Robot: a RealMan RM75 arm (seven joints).
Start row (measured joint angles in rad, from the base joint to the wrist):
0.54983 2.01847 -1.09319 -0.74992 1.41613 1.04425 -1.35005
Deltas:
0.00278 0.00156 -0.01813 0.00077 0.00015 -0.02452 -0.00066
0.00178 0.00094 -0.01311 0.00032 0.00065 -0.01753 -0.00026
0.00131 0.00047 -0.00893 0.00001 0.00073 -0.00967 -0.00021
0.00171 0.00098 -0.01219 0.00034 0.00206 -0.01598 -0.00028
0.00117 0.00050 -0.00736 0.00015 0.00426 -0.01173 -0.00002
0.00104 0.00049 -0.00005 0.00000 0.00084 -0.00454 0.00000
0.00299 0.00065 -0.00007 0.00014 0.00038 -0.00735 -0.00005
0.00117 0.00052 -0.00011 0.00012 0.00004 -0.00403 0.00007
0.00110 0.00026 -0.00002 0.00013 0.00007 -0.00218 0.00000
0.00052 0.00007 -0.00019 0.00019 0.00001 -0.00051 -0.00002
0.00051 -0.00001 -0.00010 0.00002 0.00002 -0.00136 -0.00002
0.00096 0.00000 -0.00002 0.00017 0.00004 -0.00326 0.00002
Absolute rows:
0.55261 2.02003 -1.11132 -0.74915 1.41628 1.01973 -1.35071
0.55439 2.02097 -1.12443 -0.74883 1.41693 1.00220 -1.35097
0.55570 2.02144 -1.13336 -0.74882 1.41766 0.99253 -1.35118
0.55741 2.02242 -1.14555 -0.74848 1.41972 0.97655 -1.35146
0.55858 2.02292 -1.15291 -0.74833 1.42398 0.96482 -1.35148
0.55962 2.02341 -1.15296 -0.74833 1.42482 0.96028 -1.35148
0.56261 2.02406 -1.15303 -0.74819 1.42520 0.95293 -1.35153
0.56378 2.02458 -1.15314 -0.74807 1.42524 0.94890 -1.35146
0.56488 2.02484 -1.15316 -0.74794 1.42531 0.94672 -1.35146
0.56540 2.02491 -1.15335 -0.74775 1.42532 0.94621 -1.35148
0.56591 2.02490 -1.15345 -0.74773 1.42534 0.94485 -1.35150
0.56687 2.02490 -1.15347 -0.74756 1.42538 0.94159 -1.35148

